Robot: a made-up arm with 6 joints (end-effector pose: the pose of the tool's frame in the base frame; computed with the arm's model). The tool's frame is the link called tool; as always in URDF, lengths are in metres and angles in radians. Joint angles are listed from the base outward.
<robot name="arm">
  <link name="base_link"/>
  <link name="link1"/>
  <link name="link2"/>
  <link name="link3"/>
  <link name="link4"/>
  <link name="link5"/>
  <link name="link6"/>
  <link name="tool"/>
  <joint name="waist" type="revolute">
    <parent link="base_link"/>
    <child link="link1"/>
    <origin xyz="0 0 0.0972" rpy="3.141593 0 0"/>
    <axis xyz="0 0 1"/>
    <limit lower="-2.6" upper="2.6" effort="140" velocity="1.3"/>
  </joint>
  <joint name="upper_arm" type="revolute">
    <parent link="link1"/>
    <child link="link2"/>
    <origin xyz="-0.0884 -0.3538 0.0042" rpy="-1.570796 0 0"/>
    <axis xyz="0 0 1"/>
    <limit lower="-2.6" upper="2.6" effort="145" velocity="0.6"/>
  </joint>
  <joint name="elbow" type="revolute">
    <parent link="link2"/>
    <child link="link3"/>
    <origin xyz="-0.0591 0.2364 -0.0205" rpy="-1.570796 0 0"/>
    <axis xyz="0 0 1"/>
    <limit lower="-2.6" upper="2.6" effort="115" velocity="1.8"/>
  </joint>
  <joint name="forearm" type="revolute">
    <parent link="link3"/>
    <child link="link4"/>
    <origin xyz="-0.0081 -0.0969 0.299" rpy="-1.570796 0 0"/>
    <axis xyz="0 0 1"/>
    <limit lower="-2.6" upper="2.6" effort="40" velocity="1.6"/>
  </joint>
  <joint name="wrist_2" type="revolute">
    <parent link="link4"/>
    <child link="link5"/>
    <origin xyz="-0.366 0.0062 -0.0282" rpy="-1.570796 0 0"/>
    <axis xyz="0 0 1"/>
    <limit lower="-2.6" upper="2.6" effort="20" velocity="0.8"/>
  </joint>
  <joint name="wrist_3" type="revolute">
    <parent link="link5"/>
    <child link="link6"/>
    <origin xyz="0.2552 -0.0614 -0.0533" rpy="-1.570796 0 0"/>
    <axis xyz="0 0 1"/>
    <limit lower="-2.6" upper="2.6" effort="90" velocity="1.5"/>
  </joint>
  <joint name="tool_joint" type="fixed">
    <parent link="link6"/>
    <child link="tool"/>
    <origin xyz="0.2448 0.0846 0.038" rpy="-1.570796 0 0"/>
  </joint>
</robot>
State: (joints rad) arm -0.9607 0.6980 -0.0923 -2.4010 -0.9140 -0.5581
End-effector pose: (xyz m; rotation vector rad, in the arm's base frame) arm -0.7630 0.0592 0.4847 -0.0283 -2.5092 -0.0104
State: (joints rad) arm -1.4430 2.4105 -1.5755 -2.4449 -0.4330 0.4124
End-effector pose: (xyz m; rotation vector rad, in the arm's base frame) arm -0.5886 -0.2899 -0.1755 0.0981 -1.2920 -2.4896
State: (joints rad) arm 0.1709 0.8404 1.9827 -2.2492 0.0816 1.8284
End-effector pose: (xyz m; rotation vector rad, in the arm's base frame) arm -0.1096 0.3943 0.2563 -2.0672 1.0736 0.0619
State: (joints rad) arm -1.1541 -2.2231 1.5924 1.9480 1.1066 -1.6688
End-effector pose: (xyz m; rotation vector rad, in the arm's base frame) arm -0.0992 0.4170 -0.6631 2.0797 0.0814 -0.2244
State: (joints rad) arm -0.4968 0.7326 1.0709 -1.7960 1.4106 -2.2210
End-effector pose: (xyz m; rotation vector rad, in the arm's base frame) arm -0.2466 0.3878 0.5106 0.2813 0.6635 2.1442
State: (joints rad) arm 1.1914 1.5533 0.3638 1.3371 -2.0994 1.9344
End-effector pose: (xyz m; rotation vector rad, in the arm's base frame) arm -0.0679 1.1555 0.1955 0.7218 -1.3856 0.7530
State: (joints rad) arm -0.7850 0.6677 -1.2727 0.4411 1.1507 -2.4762
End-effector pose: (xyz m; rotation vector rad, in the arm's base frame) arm -0.9476 -0.0360 0.2614 2.1228 2.2271 0.0885
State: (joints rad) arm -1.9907 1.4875 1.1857 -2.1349 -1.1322 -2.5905
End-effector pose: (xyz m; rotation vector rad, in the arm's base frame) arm -0.4267 -0.6316 0.2065 0.7786 -1.6783 1.0345
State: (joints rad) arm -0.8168 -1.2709 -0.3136 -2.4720 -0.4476 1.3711
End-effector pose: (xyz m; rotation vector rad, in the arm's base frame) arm -0.2416 0.3038 0.2599 0.8585 -2.4644 1.2531
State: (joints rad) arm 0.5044 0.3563 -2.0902 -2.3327 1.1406 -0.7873
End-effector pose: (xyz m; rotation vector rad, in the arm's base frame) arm -0.4691 0.8668 0.3284 -1.0481 -2.3112 -1.8058
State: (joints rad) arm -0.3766 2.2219 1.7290 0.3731 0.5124 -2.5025
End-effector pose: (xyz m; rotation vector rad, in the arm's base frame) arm -0.5497 -0.1177 -0.0785 -0.6422 0.2878 -0.7536
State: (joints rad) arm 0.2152 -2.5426 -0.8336 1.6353 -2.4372 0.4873
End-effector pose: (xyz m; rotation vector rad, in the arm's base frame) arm 0.4644 0.1683 -1.0495 1.5837 0.8999 -2.0197
